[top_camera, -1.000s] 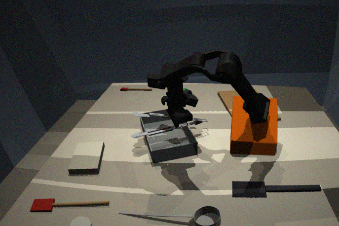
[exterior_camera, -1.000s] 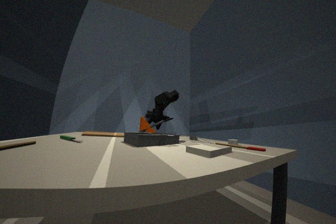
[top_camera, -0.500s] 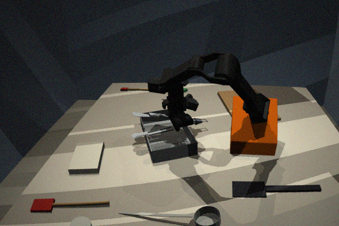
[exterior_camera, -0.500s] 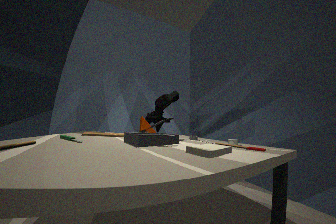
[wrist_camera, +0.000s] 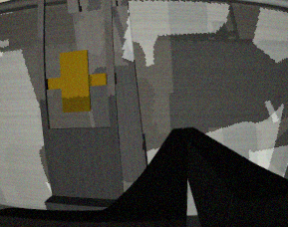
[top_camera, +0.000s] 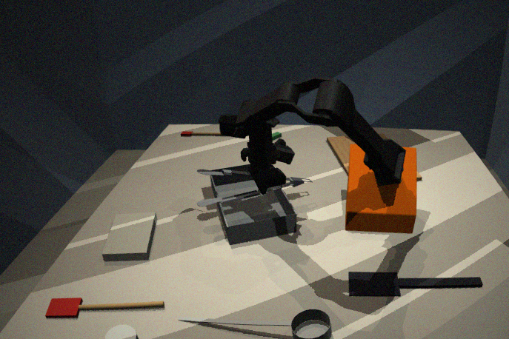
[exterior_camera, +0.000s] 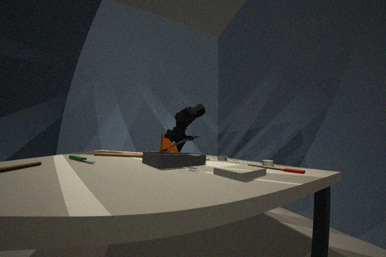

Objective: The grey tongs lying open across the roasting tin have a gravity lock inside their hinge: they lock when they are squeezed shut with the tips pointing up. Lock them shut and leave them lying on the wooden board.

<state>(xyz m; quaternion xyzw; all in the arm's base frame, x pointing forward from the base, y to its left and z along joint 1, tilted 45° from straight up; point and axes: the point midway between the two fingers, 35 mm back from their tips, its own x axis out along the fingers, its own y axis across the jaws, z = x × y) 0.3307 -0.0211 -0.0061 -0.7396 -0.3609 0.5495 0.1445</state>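
The yellow mark lies 4 cm to the right of my gripper tip, 3 cm above it and 2 cm behind it. Also, from my gripper tip: black spatula (34 cm behind, 29 cm to the left, 6 cm below); then slab (35 cm ahead, 13 cm to the left, 5 cm below); then grey roasting tin (4 cm below, 4 cm ahead, 3 cm to the right).
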